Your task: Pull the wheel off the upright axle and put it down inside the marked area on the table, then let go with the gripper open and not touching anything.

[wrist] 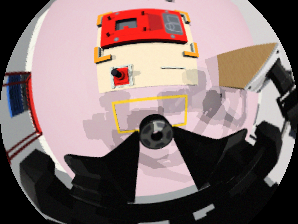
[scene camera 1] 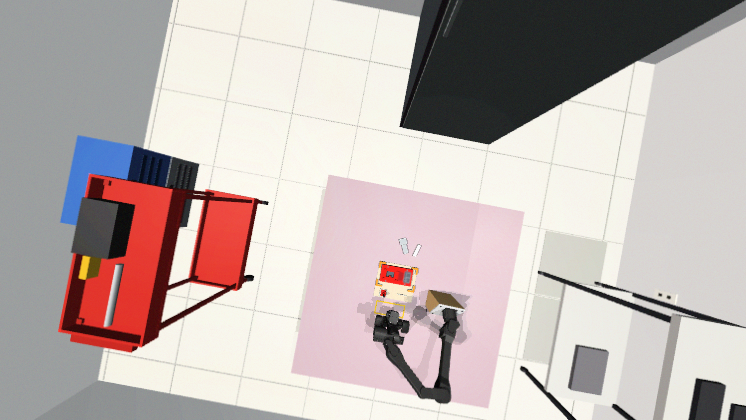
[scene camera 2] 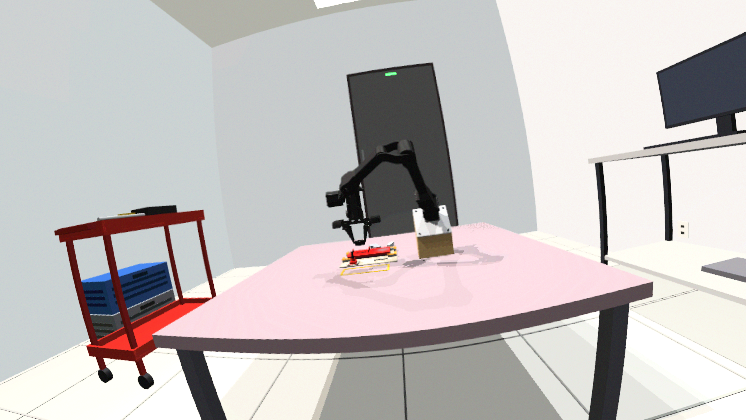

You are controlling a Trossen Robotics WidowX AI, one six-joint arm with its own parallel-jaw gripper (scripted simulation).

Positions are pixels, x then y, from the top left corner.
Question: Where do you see a dark wheel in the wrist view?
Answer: At 147,132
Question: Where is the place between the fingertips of my gripper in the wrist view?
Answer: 155,132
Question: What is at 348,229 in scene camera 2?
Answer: My gripper.
